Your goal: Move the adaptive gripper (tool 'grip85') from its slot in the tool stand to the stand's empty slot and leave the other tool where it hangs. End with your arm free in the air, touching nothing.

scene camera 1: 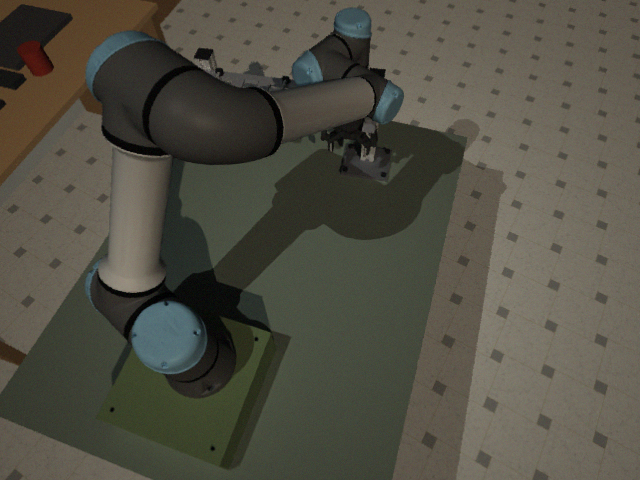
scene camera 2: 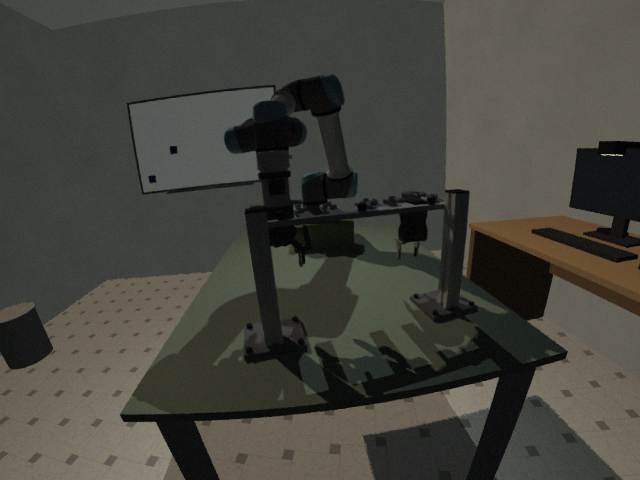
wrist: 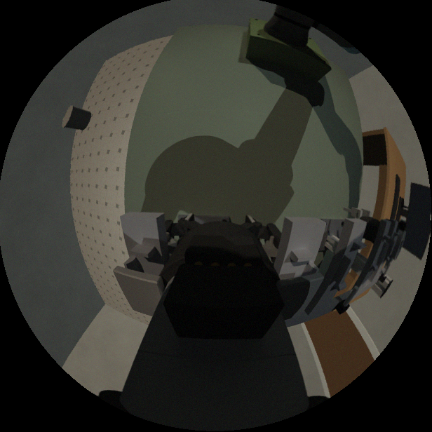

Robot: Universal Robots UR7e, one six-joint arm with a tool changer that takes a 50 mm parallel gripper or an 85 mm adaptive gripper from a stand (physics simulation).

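Where they show: arm's base at its link origin: (scene camera 1: 201, 361).
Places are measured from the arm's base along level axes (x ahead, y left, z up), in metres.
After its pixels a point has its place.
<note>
The tool stand (scene camera 1: 205, 63) @(x 0.697, y 0.239, z 0.193 m) (scene camera 2: 454, 248) @(x 0.738, y 0.238, z 0.072 m) has a rail between two posts. My adaptive gripper (scene camera 1: 351, 142) (scene camera 2: 281, 255) (wrist: 216, 219) is on the arm's wrist at the end slot beside the left post in scene camera 2's view. Its fingers are spread apart with nothing seen between them; the post hides part of them there. In the wrist view it sits between two grey bracket plates (wrist: 142, 230) (wrist: 302, 240); whether it is fully seated is unclear. The parallel gripper (scene camera 2: 412, 227) (wrist: 371, 228) hangs at the rail's other end. The middle slot between them holds no tool.
The arm's base stands on a green block (scene camera 1: 155, 423) @(x -0.140, y 0.044, z -0.011 m) (wrist: 280, 55). A wooden desk (scene camera 1: 113, 31) (scene camera 2: 506, 227) (wrist: 395, 145) with a monitor (scene camera 2: 604, 186) stands beside the table. A red cylinder (scene camera 1: 35, 58) is on the desk. A dark bin (scene camera 2: 23, 335) (wrist: 77, 118) stands on the floor.
</note>
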